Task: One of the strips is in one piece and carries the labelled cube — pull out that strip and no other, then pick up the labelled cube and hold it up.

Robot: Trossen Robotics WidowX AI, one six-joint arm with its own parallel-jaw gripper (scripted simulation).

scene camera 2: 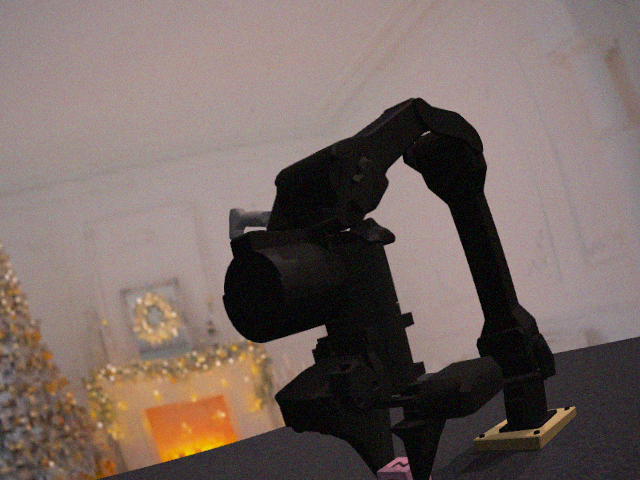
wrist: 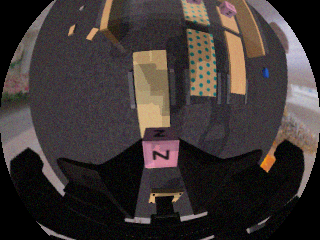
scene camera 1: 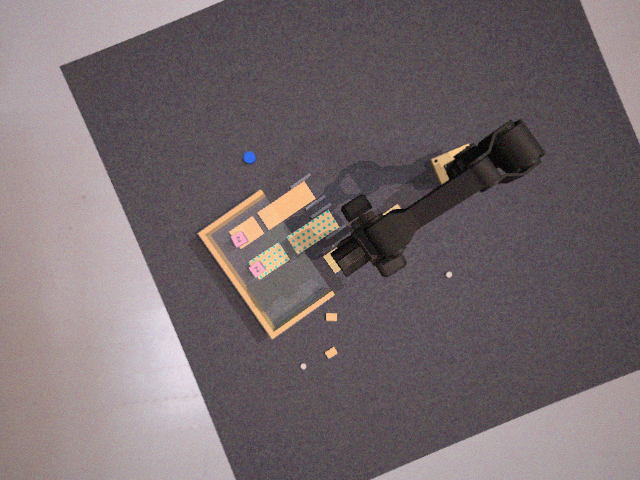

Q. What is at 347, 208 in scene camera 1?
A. My gripper.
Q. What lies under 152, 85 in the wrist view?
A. A pale strip.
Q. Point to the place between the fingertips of my gripper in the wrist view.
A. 159, 141
